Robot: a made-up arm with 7 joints. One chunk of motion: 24 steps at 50 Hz.
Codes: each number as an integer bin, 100 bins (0 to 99) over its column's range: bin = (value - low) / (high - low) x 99, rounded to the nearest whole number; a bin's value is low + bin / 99 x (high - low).
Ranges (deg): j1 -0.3..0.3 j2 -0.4..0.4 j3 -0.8..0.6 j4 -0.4..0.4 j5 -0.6..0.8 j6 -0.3..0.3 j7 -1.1..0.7
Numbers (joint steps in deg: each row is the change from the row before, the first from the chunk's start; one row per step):
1: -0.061 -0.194 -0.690 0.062 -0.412 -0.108 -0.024
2: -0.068 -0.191 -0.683 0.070 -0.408 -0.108 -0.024
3: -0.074 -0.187 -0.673 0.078 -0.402 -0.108 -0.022
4: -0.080 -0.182 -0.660 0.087 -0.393 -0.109 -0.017
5: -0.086 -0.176 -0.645 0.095 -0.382 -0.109 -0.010
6: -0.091 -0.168 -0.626 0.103 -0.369 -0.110 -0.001
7: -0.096 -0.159 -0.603 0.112 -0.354 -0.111 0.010
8: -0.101 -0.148 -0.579 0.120 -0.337 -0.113 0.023
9: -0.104 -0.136 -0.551 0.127 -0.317 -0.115 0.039
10: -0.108 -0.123 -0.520 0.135 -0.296 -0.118 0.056
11: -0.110 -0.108 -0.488 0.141 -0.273 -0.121 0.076
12: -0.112 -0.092 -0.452 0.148 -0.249 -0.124 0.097
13: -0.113 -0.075 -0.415 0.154 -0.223 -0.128 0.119
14: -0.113 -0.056 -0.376 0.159 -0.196 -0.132 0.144
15: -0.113 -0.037 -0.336 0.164 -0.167 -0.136 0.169
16: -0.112 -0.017 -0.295 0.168 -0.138 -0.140 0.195
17: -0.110 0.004 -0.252 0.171 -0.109 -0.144 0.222
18: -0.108 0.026 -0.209 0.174 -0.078 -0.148 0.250
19: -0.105 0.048 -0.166 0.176 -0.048 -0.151 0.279
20: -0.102 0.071 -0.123 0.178 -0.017 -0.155 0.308
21: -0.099 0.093 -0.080 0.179 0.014 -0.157 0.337
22: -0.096 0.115 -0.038 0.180 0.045 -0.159 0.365
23: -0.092 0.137 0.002 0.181 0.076 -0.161 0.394
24: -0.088 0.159 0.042 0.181 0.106 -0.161 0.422
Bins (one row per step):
1: 39 25 8 57 13 32 59
2: 38 26 8 58 14 32 59
3: 37 26 9 59 14 32 59
4: 36 27 10 60 15 32 60
5: 35 28 11 61 15 32 60
6: 34 29 12 62 16 31 60
7: 34 30 14 63 17 31 61
8: 33 31 16 64 19 31 62
9: 32 33 18 65 20 31 63
10: 32 34 20 66 21 30 64
11: 31 36 22 67 23 30 65
12: 31 38 25 68 25 29 66
13: 31 40 27 69 27 28 67
14: 31 43 30 69 29 28 68
15: 31 45 33 70 31 27 70
16: 31 47 36 70 33 26 71
17: 31 50 39 71 35 26 73
18: 32 53 42 71 37 25 74
19: 32 55 45 71 39 25 76
20: 33 58 48 72 41 24 77
21: 33 61 51 72 43 24 79
22: 34 64 54 72 46 23 81
23: 34 66 57 72 48 23 82
24: 35 69 60 72 50 23 84

